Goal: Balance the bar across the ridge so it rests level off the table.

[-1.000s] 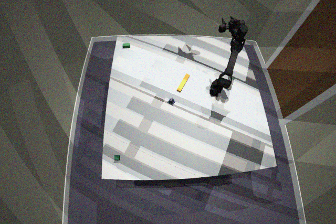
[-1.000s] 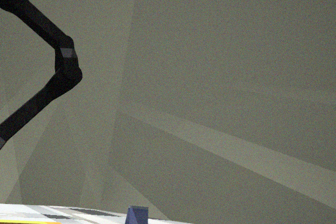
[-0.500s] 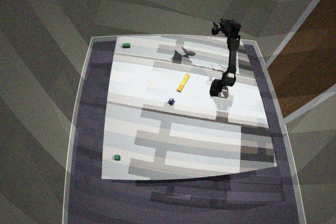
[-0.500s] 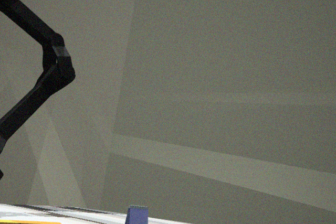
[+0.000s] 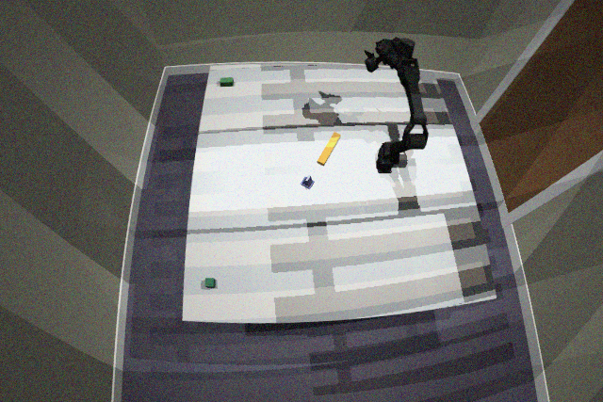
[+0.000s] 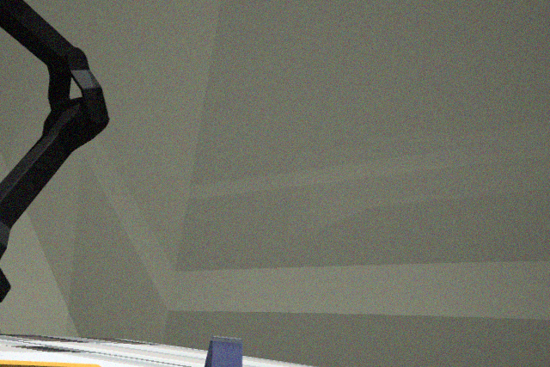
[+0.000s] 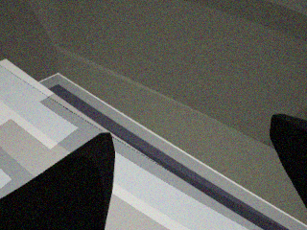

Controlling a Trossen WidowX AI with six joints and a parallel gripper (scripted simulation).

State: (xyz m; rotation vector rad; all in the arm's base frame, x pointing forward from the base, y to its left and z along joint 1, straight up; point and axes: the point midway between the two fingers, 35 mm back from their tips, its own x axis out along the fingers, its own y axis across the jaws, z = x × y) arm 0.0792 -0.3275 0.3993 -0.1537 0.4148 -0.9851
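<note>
Right now my gripper tip is 15 cm short of the bar, 26 cm to the right of it and 38 cm above it.
</note>
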